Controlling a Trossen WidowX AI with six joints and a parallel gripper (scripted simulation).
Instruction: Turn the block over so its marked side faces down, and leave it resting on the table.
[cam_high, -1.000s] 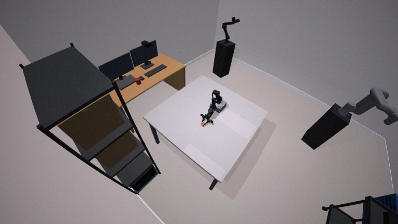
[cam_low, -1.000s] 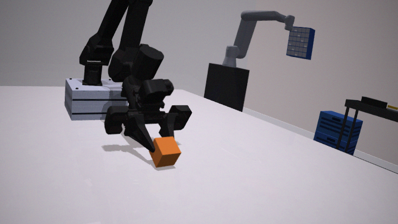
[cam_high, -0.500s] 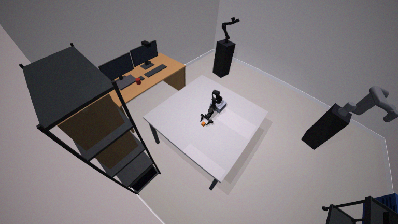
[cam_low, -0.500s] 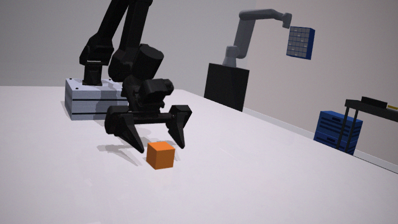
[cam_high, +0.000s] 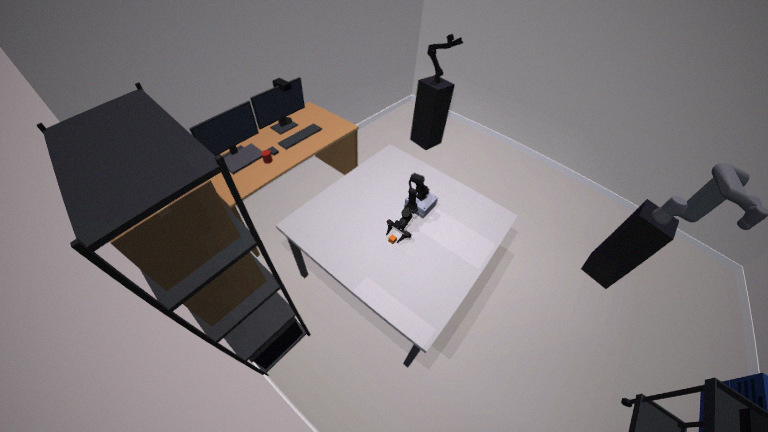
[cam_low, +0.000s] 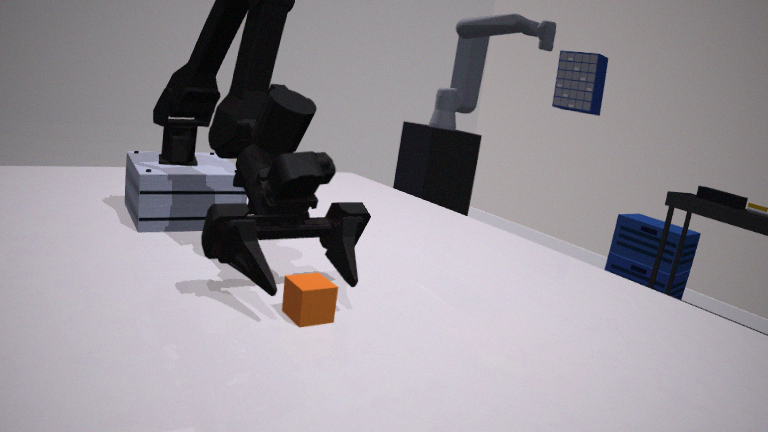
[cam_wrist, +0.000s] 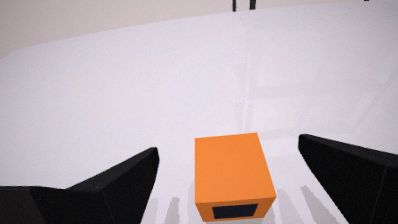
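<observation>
Right now the block is 20 mm behind my gripper tip and 20 mm below it.
</observation>
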